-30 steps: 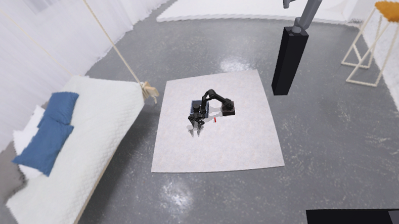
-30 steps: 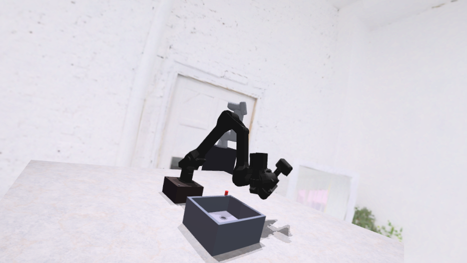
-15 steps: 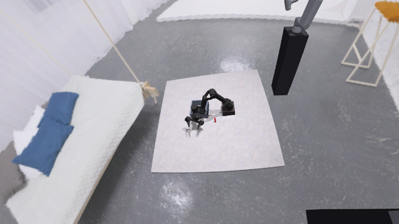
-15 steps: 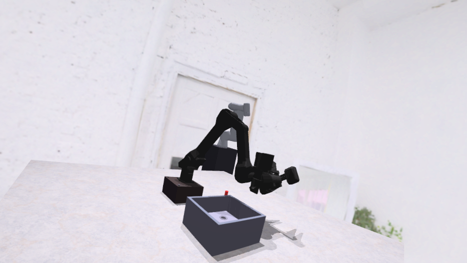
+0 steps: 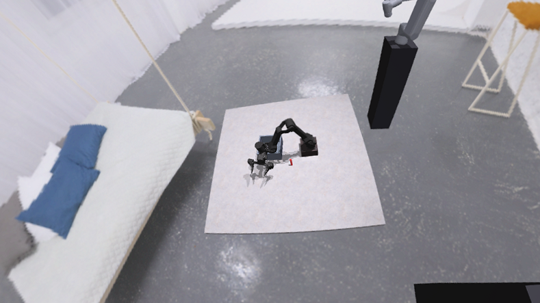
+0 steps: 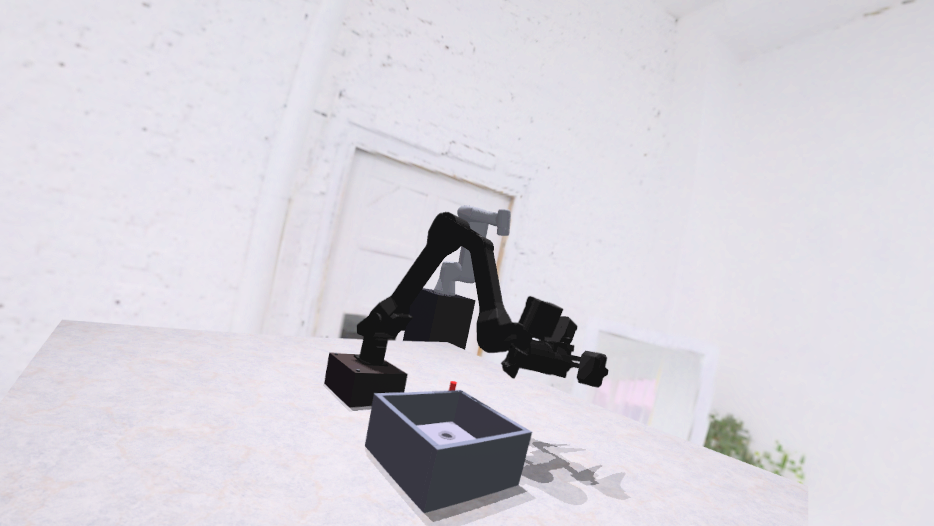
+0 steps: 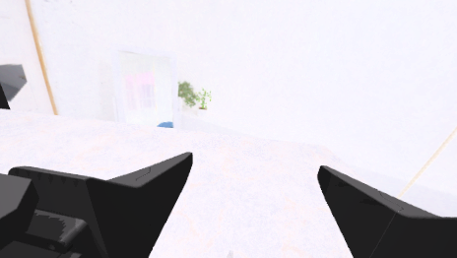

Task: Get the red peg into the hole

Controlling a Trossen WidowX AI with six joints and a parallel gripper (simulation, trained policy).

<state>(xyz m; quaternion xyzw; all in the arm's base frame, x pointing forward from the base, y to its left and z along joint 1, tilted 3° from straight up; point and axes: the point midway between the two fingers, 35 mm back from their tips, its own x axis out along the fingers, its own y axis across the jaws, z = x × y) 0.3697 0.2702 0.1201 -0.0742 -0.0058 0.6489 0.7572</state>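
My gripper tip is now 22 cm past the red peg, 18 cm to the left of it and 14 cm above it. Also, from my gripper tip: grey box 32 cm to the right, 15 cm below, 4 cm behind.
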